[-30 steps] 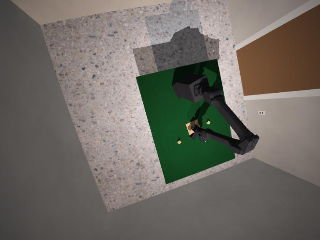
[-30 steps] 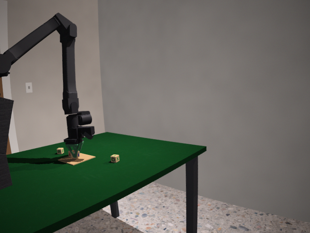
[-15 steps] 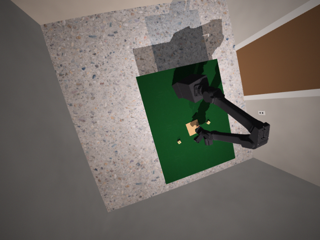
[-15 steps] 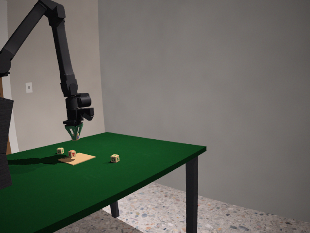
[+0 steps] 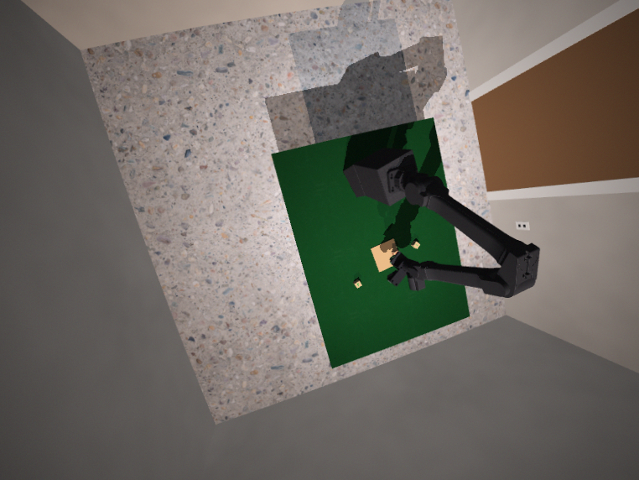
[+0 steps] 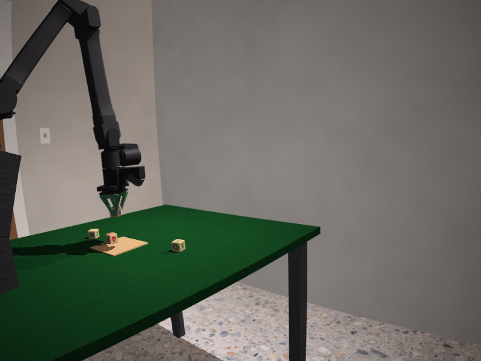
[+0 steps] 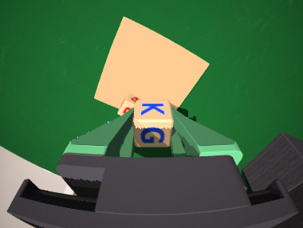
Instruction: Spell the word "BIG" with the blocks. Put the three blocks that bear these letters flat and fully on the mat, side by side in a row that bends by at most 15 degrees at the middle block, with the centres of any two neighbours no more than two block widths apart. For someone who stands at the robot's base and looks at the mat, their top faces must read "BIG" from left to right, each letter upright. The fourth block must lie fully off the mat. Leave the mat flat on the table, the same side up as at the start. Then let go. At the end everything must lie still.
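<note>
Right now my hand is 11 cm above the tan mat and 1 cm to the right of it. The rest, counted from my hand: I block: 19 cm to the left, 10 cm below, 1 cm behind; B block: 10 cm below, 6 cm to the left.
</note>
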